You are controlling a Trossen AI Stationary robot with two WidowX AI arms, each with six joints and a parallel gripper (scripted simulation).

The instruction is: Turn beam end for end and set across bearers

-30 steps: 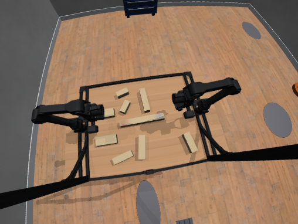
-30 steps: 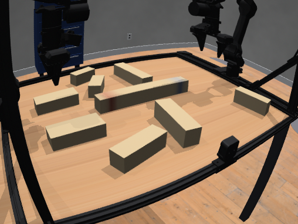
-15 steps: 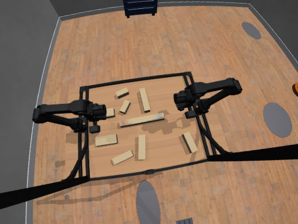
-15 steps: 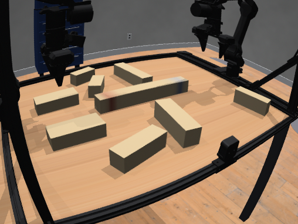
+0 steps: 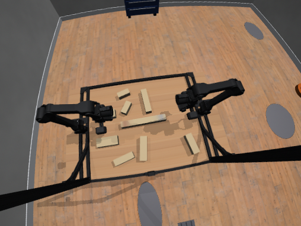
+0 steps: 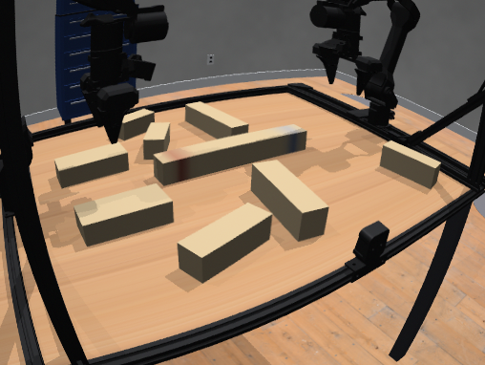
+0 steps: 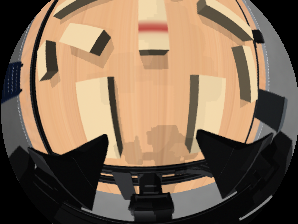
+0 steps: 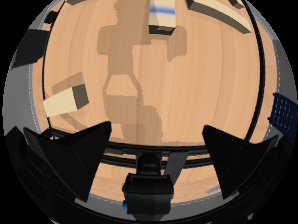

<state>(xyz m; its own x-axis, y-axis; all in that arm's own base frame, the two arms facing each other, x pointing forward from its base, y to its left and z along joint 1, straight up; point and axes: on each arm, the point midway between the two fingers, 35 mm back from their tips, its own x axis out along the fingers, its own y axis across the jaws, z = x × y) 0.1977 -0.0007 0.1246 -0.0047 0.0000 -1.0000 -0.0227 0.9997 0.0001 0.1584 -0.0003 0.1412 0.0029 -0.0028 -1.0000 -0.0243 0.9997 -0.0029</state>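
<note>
Right now the beam is 26 cm to the right of my left hand and 12 cm below it.
</note>
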